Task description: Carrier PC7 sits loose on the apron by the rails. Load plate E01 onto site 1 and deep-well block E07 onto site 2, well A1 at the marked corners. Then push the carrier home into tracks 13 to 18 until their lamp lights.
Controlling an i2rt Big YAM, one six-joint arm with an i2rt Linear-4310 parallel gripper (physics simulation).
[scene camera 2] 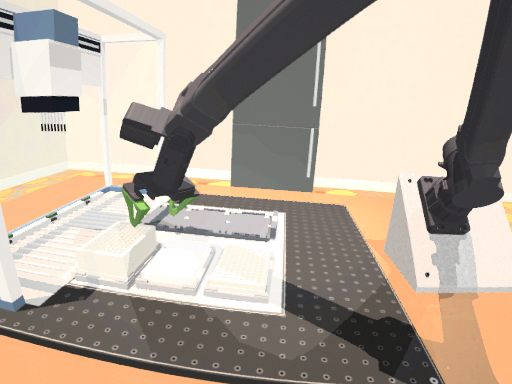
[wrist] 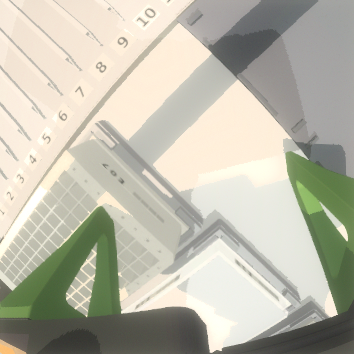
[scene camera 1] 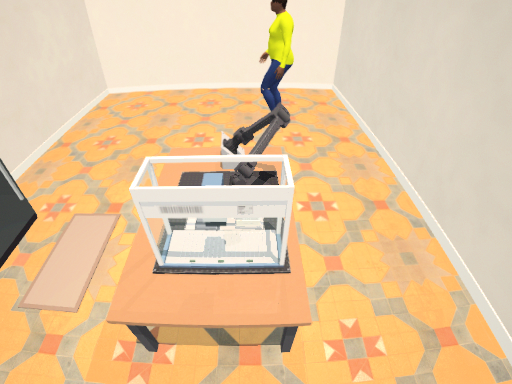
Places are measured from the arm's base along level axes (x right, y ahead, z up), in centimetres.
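Pixels of known places: gripper, fingertip midpoint: (scene camera 2: 153,219) (wrist: 193,188); arm's base, origin of the base link: (scene camera 2: 440,206) (scene camera 1: 229,147).
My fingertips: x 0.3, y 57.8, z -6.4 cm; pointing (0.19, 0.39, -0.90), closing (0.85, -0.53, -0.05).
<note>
Ahead of a thing's pixels: the offset from my fingertips to its middle. "spot": to the spot under its first point. Level surfaces: height alone.
Cream deep-well block E07 @(dz -1.9, dx -9.4, dy +2.6 cm) (scene camera 2: 117,252) (wrist: 137,195) stands in a holder beside the rails @(spot: dz -4.7, dx -11.1, dy +18.2 cm) (scene camera 2: 42,257) (wrist: 32,57); its label shows in the wrist view. Next to it are a smooth-topped white plate @(dz -3.2, dx -9.3, dy -8.0 cm) (scene camera 2: 175,265) (wrist: 220,285) and a low gridded plate @(dz -3.2, dx -9.8, dy -19.2 cm) (scene camera 2: 242,267); I cannot read which is E01. The flat grey carrier @(dz -3.6, dx +11.6, dy -9.3 cm) (scene camera 2: 220,223) (wrist: 332,55) lies on the white apron behind them. My gripper (scene camera 2: 154,219) (wrist: 193,188) is open and empty, low between block and carrier. In the wrist view one green finger overlaps the block's wells; the other is near the carrier's edge.
A white frame (scene camera 1: 215,194) encloses the deck. A pipetting head @(dz +29.7, dx +5.1, dy +24.7 cm) (scene camera 2: 47,67) hangs at the left above the rails. The black perforated board @(dz -5.1 cm) (scene camera 2: 325,250) surrounds the apron. The arm's base stands on a white wedge (scene camera 2: 407,250). A person (scene camera 1: 281,40) is behind the table.
</note>
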